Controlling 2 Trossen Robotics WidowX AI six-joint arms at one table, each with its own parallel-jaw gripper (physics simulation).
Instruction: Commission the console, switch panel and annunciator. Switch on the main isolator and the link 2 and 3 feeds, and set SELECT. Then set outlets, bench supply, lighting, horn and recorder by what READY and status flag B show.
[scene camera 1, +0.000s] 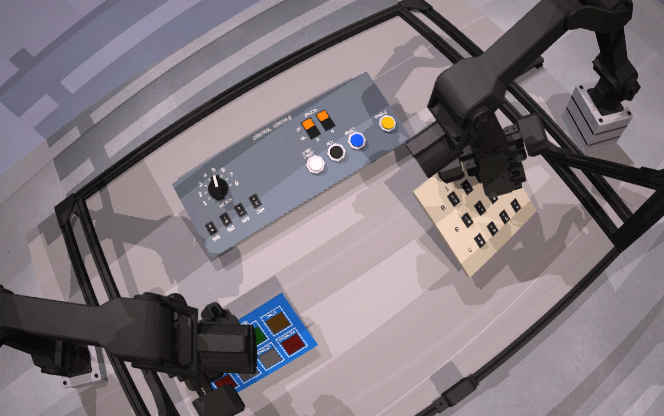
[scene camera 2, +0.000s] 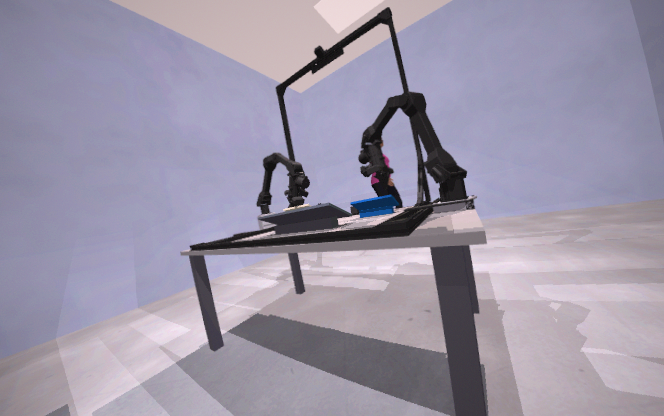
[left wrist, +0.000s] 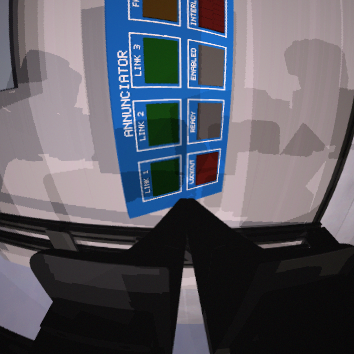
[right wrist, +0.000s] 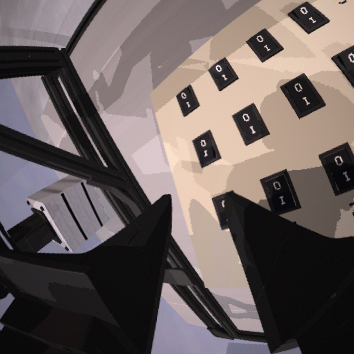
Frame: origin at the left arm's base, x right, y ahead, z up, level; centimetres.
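Where they show: left gripper, between the fingertips: (scene camera 2: 385, 189) (left wrist: 185, 204); right gripper, between the fingertips: (right wrist: 197, 199); left arm's base, origin of its link: (scene camera 1: 76, 359) (scene camera 2: 454, 199); right arm's base, origin of its link: (scene camera 1: 605, 100) (scene camera 2: 265, 214) (right wrist: 45, 224).
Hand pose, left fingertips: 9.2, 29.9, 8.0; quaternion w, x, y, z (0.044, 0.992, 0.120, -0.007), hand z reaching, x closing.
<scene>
Things, the pixels of their top centre, and the offset from my left fingertips, as dx, dy, dz. "pt": a spot on its surface instead.
- grey console, a spot on its surface: (scene camera 1: 280, 170) pt -30.4, +19.8, -4.6
- black SELECT dial, centre of its top: (scene camera 1: 214, 183) -30.1, +8.7, -0.7
- blue annunciator, centre of its top: (left wrist: 158, 92) (scene camera 1: 240, 342) (scene camera 2: 372, 198) -3.3, +5.7, -2.6
- grey READY, a spot on its surface: (left wrist: 210, 121) pt +1.0, +4.5, -6.1
The grey console (scene camera 1: 280, 170) (scene camera 2: 307, 214) has a black SELECT dial (scene camera 1: 218, 189) pointing near 5, four small switches, two status flags (scene camera 1: 317, 124) with orange upper halves, and white, black, blue and yellow buttons. The blue annunciator (scene camera 1: 312, 343) (scene camera 2: 375, 204) (left wrist: 130, 192) shows green LINK tiles, LINK 1 darkest, grey READY (left wrist: 210, 121) and ENABLED, and dark red LOCKOUT. The cream switch panel (scene camera 1: 475, 261) (right wrist: 170, 120) carries rows of black 0/I rockers, partly hidden by the right arm. My left gripper (left wrist: 185, 204) is shut and empty above the annunciator. My right gripper (right wrist: 197, 199) is partly open and empty over the panel, one fingertip overlapping a rocker.
A black frame (scene camera 1: 240, 100) runs around the table. A silver mounting block (scene camera 1: 597, 120) (right wrist: 70, 215) stands beyond the frame near the right arm. The left arm covers part of the annunciator in scene camera 1. A person in pink (scene camera 2: 387, 162) stands behind the table in scene camera 2.
</scene>
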